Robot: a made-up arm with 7 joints. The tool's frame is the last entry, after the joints. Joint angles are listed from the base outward.
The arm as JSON. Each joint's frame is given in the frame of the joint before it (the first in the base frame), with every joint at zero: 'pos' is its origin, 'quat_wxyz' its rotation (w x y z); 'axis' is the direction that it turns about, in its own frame. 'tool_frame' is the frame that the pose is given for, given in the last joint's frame.
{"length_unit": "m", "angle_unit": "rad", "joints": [
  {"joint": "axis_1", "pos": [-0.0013, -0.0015, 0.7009], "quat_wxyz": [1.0, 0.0, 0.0, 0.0], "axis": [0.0, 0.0, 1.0]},
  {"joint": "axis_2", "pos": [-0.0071, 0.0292, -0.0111], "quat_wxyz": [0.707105, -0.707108, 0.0, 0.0], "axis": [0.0, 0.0, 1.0]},
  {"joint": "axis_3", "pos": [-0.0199, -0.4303, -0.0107], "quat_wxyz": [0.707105, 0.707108, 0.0, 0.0], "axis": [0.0, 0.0, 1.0]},
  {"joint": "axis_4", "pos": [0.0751, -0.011, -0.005], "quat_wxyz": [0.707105, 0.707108, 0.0, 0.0], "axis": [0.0, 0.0, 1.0]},
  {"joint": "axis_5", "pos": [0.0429, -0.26, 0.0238], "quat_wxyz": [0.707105, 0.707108, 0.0, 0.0], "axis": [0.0, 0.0, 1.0]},
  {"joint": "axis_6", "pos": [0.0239, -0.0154, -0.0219], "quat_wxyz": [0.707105, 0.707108, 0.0, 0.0], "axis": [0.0, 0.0, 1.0]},
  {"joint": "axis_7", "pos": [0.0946, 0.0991, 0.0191], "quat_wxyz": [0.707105, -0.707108, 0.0, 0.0], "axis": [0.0, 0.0, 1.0]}
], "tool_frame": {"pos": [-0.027, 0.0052, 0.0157], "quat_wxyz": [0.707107, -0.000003, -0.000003, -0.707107]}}
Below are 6 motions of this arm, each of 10 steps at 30 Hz.
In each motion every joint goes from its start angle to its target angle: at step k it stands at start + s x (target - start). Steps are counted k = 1, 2, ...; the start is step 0. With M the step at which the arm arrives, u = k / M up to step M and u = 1 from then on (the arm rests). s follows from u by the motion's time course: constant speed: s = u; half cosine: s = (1 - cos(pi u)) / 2; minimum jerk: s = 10 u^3 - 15 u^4 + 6 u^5.
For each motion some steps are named. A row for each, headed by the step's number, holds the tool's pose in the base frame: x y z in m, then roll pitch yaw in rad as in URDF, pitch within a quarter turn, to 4 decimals.
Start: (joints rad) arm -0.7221 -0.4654 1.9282 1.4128 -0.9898 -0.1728 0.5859
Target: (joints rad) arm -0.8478 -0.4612 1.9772 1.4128 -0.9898 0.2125 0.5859
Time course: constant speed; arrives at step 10
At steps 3, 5, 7, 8, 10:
3: -0.0344 0.5699 0.9647 2.0021 0.7910 3.0233
5: -0.0138 0.5712 0.9606 2.0312 0.8061 2.9550
7: 0.0068 0.5711 0.9567 2.0600 0.8225 2.8869
8: 0.0171 0.5706 0.9547 2.0742 0.8312 2.8528
10: 0.0376 0.5686 0.9510 2.1021 0.8494 2.7847

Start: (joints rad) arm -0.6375 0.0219 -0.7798 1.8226 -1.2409 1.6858 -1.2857
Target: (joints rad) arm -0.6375 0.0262 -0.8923 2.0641 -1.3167 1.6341 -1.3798
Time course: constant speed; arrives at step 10
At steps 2, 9, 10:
2: -0.0797 -0.3685 1.2106 -1.9316 0.5031 1.5073
9: -0.1078 -0.3450 1.2685 -1.8755 0.6276 1.4936
10: -0.1115 -0.3406 1.2766 -1.8656 0.6450 1.4921

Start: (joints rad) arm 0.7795 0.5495 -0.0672 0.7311 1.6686 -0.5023 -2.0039
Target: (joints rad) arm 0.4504 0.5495 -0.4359 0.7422 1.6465 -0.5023 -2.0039
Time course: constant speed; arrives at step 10
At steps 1, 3, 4, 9, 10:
1: 0.3929 0.0605 0.7622 -3.0930 0.5667 2.5363
3: 0.3972 0.0102 0.7722 -3.0861 0.6059 2.4159
4: 0.3969 -0.0149 0.7775 -3.0834 0.6256 2.3554
9: 0.3709 -0.1361 0.8064 -3.0790 0.7250 2.0478
10: 0.3610 -0.1587 0.8127 -3.0801 0.7449 1.9850

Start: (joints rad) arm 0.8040 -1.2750 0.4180 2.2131 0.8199 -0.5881 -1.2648
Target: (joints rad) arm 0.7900 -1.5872 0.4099 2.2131 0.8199 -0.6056 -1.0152
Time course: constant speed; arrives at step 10
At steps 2, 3, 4, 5, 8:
2: -0.4341 -0.4970 1.0797 -0.7174 -0.2254 2.4146
3: -0.4432 -0.5046 1.0592 -0.7544 -0.2089 2.4400
4: -0.4518 -0.5118 1.0383 -0.7907 -0.1909 2.4641
5: -0.4601 -0.5184 1.0171 -0.8264 -0.1714 2.4870
8: -0.4822 -0.5354 0.9517 -0.9299 -0.1049 2.5475

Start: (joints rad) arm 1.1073 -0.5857 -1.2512 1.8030 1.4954 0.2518 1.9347
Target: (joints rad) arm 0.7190 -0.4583 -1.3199 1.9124 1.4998 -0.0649 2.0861
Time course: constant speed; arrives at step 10
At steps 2, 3, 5, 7, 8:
2: 0.1625 -0.5189 1.2083 -0.9408 0.7144 -1.3597
3: 0.1383 -0.5251 1.2109 -0.9444 0.7335 -1.4313
5: 0.0891 -0.5335 1.2164 -0.9500 0.7707 -1.5740
7: 0.0390 -0.5362 1.2221 -0.9532 0.8064 -1.7159
8: 0.0139 -0.5353 1.2250 -0.9537 0.8238 -1.7863

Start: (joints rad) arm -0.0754 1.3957 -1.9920 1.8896 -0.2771 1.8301 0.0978
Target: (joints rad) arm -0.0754 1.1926 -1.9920 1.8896 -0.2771 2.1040 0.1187
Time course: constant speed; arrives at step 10
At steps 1, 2, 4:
1: 0.3688 -0.3202 0.9668 1.4717 0.9705 -1.8168
2: 0.3617 -0.3167 0.9733 1.5307 0.9715 -1.7921
4: 0.3475 -0.3097 0.9859 1.6482 0.9723 -1.7432

